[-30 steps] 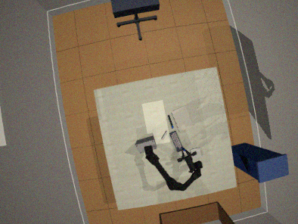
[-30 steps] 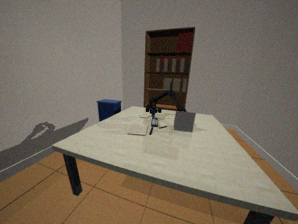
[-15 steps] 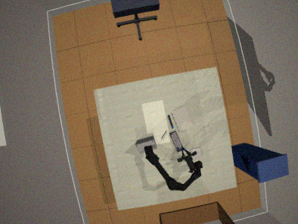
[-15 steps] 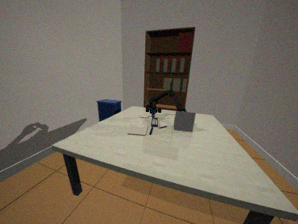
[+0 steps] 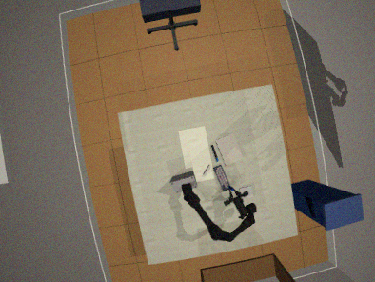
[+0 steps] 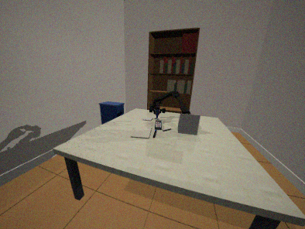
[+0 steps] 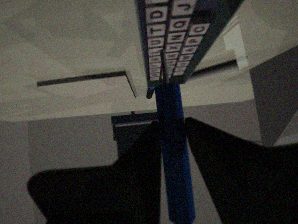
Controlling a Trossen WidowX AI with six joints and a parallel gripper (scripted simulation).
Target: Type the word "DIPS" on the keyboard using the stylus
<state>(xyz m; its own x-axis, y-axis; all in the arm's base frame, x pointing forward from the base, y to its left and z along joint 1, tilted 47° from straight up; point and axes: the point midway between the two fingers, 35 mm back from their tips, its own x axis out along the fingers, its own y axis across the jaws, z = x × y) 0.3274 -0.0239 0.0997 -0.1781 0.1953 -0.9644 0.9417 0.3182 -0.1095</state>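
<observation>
The blue-capped pen lies 6 cm behind my gripper tip, 23 cm to the left of it and 9 cm below it. The rest, counted from my gripper tip: blue stylus 1 cm below; notebook 5 cm ahead, 27 cm to the left, 9 cm below.
</observation>
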